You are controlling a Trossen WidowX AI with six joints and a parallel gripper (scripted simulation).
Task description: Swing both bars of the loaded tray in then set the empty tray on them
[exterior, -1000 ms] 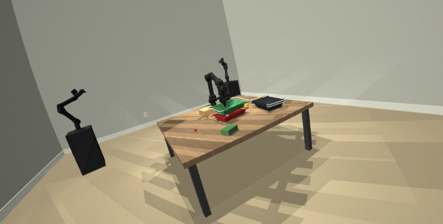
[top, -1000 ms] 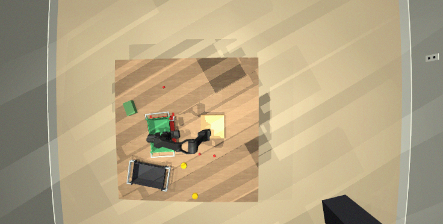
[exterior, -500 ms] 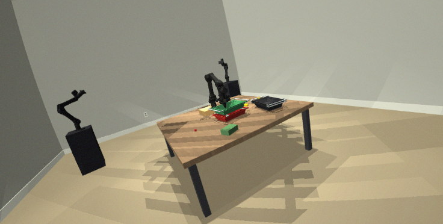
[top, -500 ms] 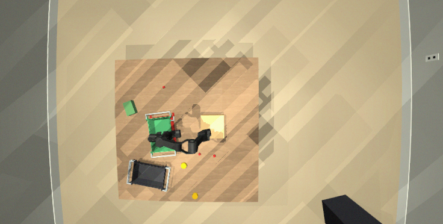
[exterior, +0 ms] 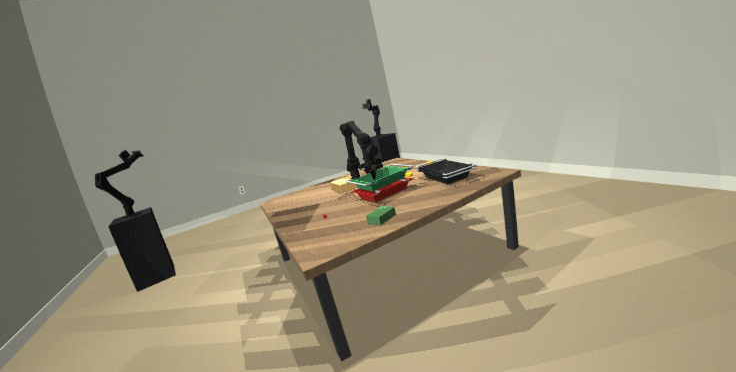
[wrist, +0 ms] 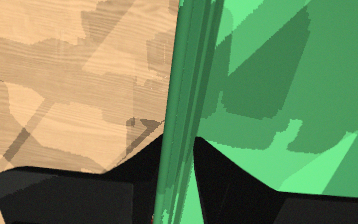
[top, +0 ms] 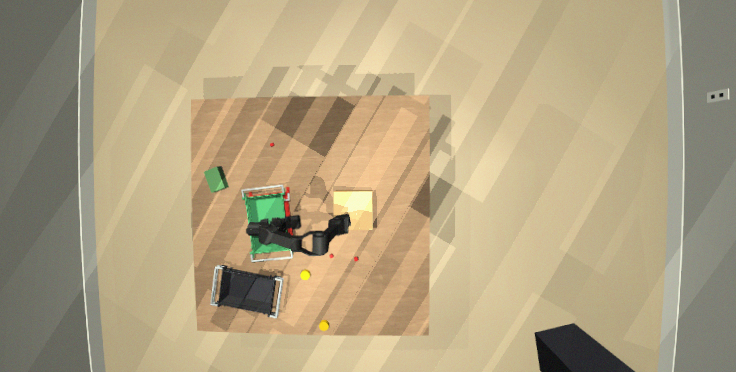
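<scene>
Right now my gripper tip is 8 cm short of the green tray, 3 cm below it and 1 cm to the left of it. From my gripper tip the other things lie so: green block: 36 cm ahead, 27 cm to the right, 6 cm below.
</scene>
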